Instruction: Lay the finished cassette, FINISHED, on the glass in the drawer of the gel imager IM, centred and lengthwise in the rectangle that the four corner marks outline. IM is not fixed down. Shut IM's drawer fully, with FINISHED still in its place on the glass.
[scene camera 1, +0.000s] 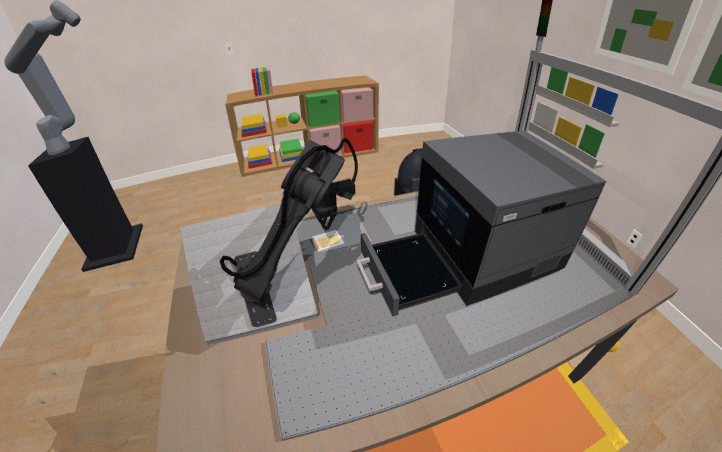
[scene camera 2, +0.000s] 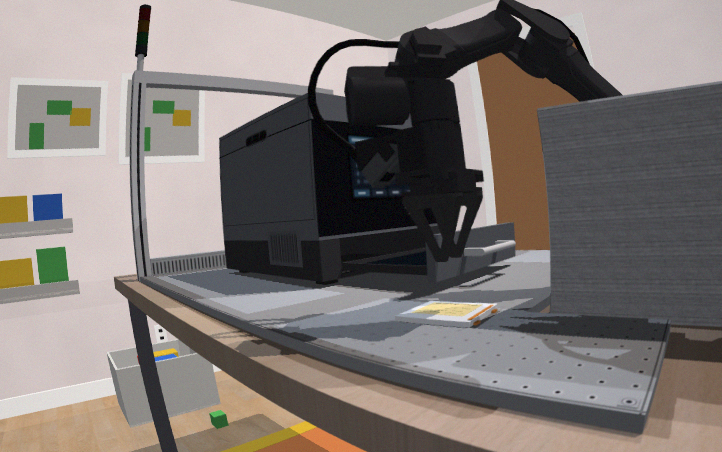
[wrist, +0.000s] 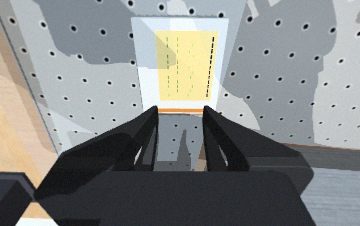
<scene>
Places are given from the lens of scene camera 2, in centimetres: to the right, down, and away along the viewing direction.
my gripper (scene camera 2: 449, 259): 10, 4, 47
gel imager IM (scene camera 2: 294, 204): -12, -4, 78
finished cassette (scene camera 2: 456, 314): 11, 10, 45
The marked spots on the gel imager IM and the finished cassette are 43 cm apart.
</scene>
